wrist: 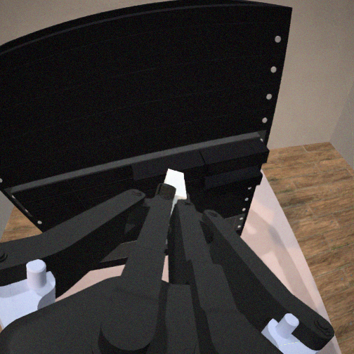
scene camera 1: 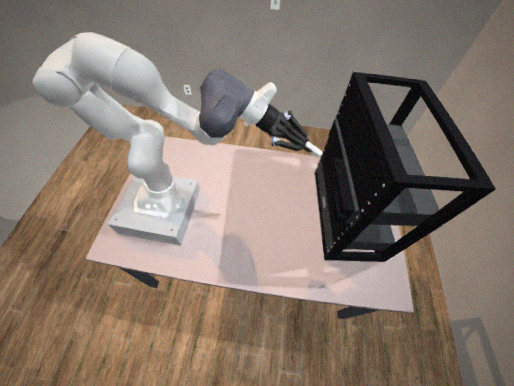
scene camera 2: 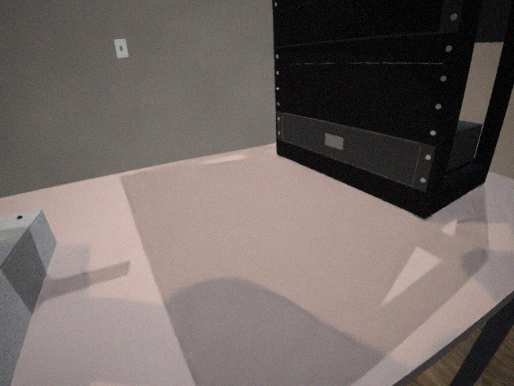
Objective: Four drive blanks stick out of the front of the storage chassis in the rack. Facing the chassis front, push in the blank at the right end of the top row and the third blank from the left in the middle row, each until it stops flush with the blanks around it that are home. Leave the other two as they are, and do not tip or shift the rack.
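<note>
The black rack (scene camera 1: 452, 132) (scene camera 2: 350, 181) (wrist: 271, 82) stands upright on the table. The storage chassis front shows below a grey ledge (wrist: 100, 172) in the wrist view. Dark blanks stick out near its right end: an upper right one (wrist: 236, 157), one left of it (wrist: 167, 167), and one below the upper right one (wrist: 232, 179). Rows and the fourth blank are too dark to tell. My gripper (scene camera 1: 314, 148) (wrist: 171, 183) is shut and empty, its pale tips close before the front, left of the right-end blanks. Contact cannot be told. It does not show in scene camera 2.
A grey-fronted unit (scene camera 2: 305, 132) with a pale label sits low in the rack. The arm's base (scene camera 1: 150, 227) (scene camera 2: 17, 270) stands at the other end of the pink-topped table (scene camera 1: 270, 220) (scene camera 2: 215, 215). Walls stand behind the table and beyond the rack.
</note>
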